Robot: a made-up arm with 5 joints.
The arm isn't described. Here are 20 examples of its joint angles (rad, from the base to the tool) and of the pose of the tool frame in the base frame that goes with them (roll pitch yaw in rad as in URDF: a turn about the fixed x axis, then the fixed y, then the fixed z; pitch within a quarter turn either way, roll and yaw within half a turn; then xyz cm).
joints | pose
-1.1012 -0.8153 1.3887 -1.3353 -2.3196 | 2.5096 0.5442 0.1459 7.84 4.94 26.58
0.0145 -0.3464 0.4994 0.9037 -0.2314 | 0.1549 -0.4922 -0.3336 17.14 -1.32 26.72
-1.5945 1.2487 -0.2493 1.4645 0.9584 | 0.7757 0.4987 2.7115 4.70 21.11 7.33
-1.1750 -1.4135 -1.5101 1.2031 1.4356 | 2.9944 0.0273 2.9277 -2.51 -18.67 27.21
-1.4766 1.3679 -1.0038 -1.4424 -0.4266 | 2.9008 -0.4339 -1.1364 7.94 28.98 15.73
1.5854 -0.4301 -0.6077 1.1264 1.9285 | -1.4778 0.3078 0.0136 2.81 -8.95 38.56
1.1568 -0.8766 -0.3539 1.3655 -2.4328 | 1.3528 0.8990 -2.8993 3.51 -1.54 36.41
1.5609 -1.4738 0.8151 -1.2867 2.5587 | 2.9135 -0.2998 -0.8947 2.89 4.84 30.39
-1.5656 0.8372 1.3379 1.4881 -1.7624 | -2.1051 -0.2078 0.1163 5.25 8.86 17.22
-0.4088 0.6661 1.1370 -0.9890 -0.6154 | 0.5270 -0.5712 -0.4134 19.56 5.48 13.56
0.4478 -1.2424 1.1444 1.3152 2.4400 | -0.2466 0.2561 1.9116 4.83 -1.62 21.92
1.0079 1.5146 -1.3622 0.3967 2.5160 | -0.7955 0.7293 1.1414 19.55 -26.65 10.20
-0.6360 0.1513 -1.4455 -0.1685 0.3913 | -3.1052 -0.1018 -2.8501 14.45 6.26 42.53
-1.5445 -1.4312 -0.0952 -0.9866 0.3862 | 2.7142 0.8683 -2.1352 4.85 -13.27 33.00
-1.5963 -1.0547 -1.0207 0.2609 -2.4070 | -2.9854 -0.1878 0.8956 5.53 -12.84 37.85
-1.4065 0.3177 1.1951 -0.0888 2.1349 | -0.1279 0.0722 -2.7951 7.34 12.79 15.97
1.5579 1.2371 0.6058 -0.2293 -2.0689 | -0.0366 -0.0223 2.6081 3.15 -16.45 4.72
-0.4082 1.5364 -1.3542 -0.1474 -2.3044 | 1.5218 0.7817 -1.1972 33.20 11.37 11.42
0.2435 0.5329 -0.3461 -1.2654 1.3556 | -2.6639 -0.1236 1.5610 28.15 -7.15 28.68
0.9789 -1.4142 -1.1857 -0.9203 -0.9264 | -1.1228 0.5484 -2.3042 -8.96 17.36 24.93
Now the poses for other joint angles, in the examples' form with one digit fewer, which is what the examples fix.
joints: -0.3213 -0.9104 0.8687 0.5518 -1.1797
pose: 1.035 -0.297 -1.077 10.8 1.1 26.8
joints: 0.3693 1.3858 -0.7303 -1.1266 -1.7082
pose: 2.049 0.166 -1.855 31.2 -11.7 11.5
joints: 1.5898 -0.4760 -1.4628 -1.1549 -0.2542
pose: -1.730 1.264 2.971 3.1 7.1 39.3
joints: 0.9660 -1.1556 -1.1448 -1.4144 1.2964
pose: 0.973 0.270 0.425 -6.9 13.9 29.8
